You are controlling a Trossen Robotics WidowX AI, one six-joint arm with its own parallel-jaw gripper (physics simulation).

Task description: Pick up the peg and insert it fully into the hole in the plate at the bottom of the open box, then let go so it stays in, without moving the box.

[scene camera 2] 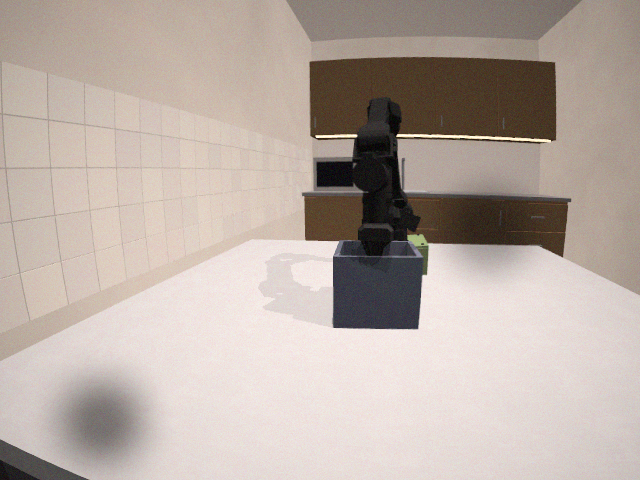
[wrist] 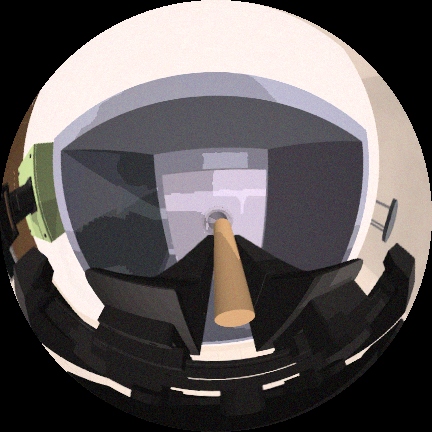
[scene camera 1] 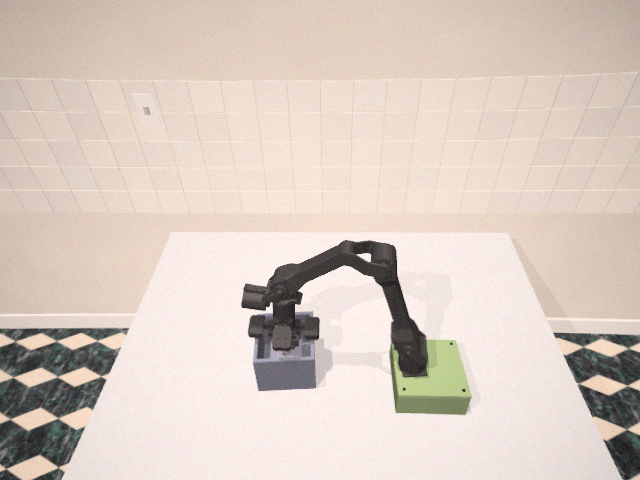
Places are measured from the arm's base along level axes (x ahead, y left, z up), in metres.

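Pixels of known places: gripper, fingertip midpoint: (wrist: pixel 223 240); arm's base, origin of the base link: (wrist: pixel 30 196) (scene camera 1: pixel 412 366).
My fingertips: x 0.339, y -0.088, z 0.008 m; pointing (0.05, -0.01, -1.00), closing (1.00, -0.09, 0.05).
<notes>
For each thing: its top centre in the pictures, then the offset to it from my fingertips. Level surfaces: height alone.
- orange-brown peg, middle of its top: (wrist: pixel 240 319) 0.062 m up, 0.001 m back, 0.004 m left
- open blue-grey box, middle of its top: (wrist: pixel 232 293) (scene camera 2: pixel 376 247) (scene camera 1: pixel 284 335) 0.048 m up, 0.001 m back, 0.002 m left
- pale plate, middle of its top: (wrist: pixel 217 221) (scene camera 1: pixel 286 352) 0.029 m down, 0.001 m back, 0.002 m left
- white table, its level: 0.090 m down
The orange-brown peg (wrist: pixel 230 280) is held between the black fingers of my gripper (wrist: pixel 223 240), which is shut on it. The peg points down into the open blue-grey box (scene camera 1: pixel 285 374) (scene camera 2: pixel 376 291). In the wrist view the peg's far end overlaps the near right part of the round hole (wrist: pixel 216 217) in the pale plate (wrist: pixel 190 235) at the box's bottom. I cannot tell whether the tip touches the plate or has entered the hole. In the second scene view the fingertips are below the box's rim and the front wall hides the peg.
The arm's base stands on a green block (scene camera 1: pixel 439 361) (scene camera 2: pixel 419 253) (wrist: pixel 47 195) to the right of the box in the first scene view. The box's walls stand close around the fingers. Both stand on the white table (scene camera 1: pixel 351 434) (scene camera 2: pixel 310 403).
</notes>
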